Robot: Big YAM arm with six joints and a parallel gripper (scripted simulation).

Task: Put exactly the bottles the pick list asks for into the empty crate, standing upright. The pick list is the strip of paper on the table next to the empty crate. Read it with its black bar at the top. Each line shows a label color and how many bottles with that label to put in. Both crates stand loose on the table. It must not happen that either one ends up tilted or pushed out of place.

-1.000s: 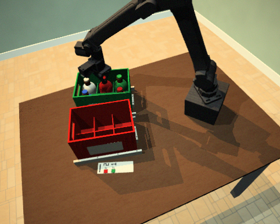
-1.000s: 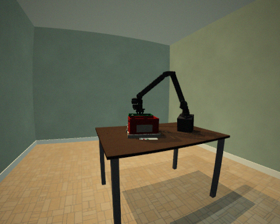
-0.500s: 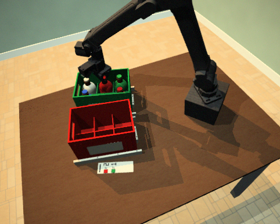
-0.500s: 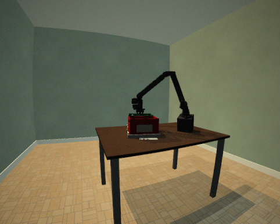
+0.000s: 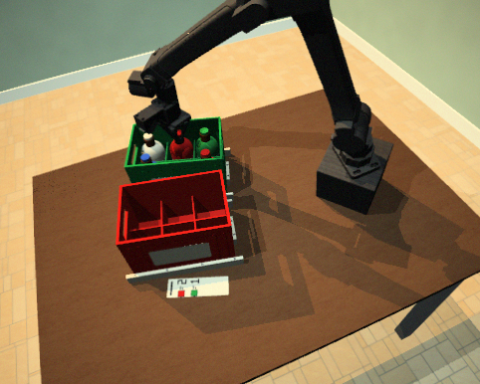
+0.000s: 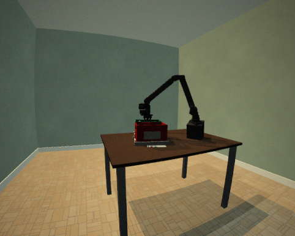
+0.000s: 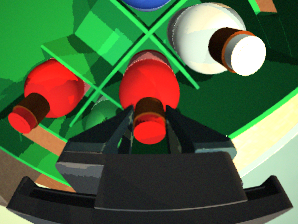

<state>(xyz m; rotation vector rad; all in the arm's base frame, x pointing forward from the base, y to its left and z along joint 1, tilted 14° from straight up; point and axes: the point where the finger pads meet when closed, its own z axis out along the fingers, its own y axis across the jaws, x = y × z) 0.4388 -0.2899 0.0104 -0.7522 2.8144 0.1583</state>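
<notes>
Right now the red bottle is 6 cm below my hand and 1 cm behind it. From my hand the other things lie so: white bottle: 8 cm ahead, 6 cm below, 2 cm to the right; then green bottle: 8 cm behind, 6 cm below, 2 cm to the left; then green crate: 6 cm below, 4 cm to the left, 1 cm ahead.
</notes>
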